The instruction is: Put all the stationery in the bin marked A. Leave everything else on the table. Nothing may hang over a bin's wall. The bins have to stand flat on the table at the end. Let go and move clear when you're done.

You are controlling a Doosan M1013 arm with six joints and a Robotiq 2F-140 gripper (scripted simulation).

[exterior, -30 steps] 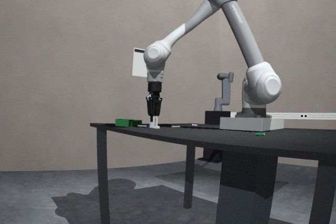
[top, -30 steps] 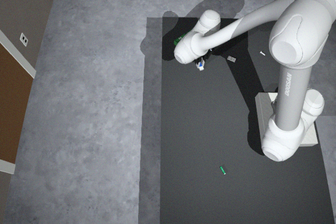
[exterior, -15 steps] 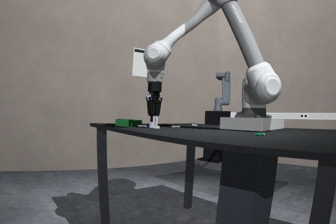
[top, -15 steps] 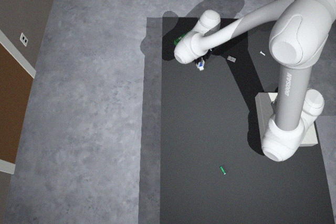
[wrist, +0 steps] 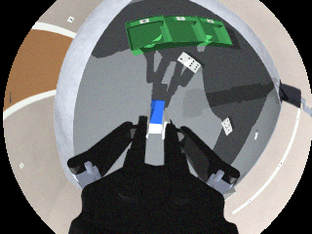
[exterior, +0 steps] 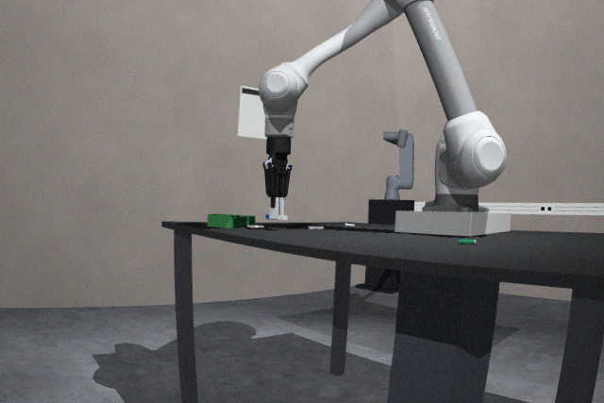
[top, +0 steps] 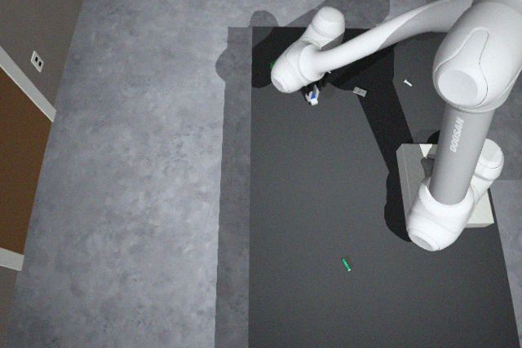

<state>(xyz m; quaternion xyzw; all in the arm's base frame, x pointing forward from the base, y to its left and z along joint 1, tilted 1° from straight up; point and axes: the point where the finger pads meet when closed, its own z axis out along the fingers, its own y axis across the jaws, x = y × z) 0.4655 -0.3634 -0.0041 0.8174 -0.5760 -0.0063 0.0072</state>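
The long green bin lies 21 cm to the right of my hand, 5 cm below it and 3 cm ahead of it. The rest, counted from my hand: blue-and-white eraser: 3 cm below, 1 cm to the left; small white screw-like piece: 41 cm behind, 10 cm to the right, 6 cm below; green marker-like stick: 63 cm to the left, 8 cm behind, 6 cm below.
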